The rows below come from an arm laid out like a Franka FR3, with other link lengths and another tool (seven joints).
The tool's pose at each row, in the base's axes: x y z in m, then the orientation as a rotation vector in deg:
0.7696 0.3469 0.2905 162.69 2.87 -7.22
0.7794 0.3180 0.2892 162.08 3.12 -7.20
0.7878 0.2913 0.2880 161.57 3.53 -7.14
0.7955 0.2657 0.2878 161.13 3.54 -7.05
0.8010 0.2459 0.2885 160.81 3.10 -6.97
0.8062 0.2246 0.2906 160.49 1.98 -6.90
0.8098 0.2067 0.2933 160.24 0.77 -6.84
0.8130 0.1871 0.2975 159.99 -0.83 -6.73
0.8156 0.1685 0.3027 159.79 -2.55 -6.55
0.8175 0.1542 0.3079 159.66 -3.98 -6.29
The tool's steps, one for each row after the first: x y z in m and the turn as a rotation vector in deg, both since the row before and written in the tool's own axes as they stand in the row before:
0.0093 0.0277 0.0090 -0.61 0.01 -0.15
0.0078 0.0255 0.0086 -0.52 0.06 -0.26
0.0069 0.0247 0.0076 -0.44 0.04 0.01
0.0048 0.0193 0.0053 -0.32 -0.01 0.32
0.0045 0.0211 0.0046 -0.30 -0.10 0.79
0.0032 0.0179 0.0031 -0.23 -0.11 0.85
0.0029 0.0199 0.0024 -0.21 -0.12 1.13
0.0026 0.0193 0.0012 -0.14 -0.09 1.22
0.0022 0.0152 -0.0001 -0.07 0.00 1.03

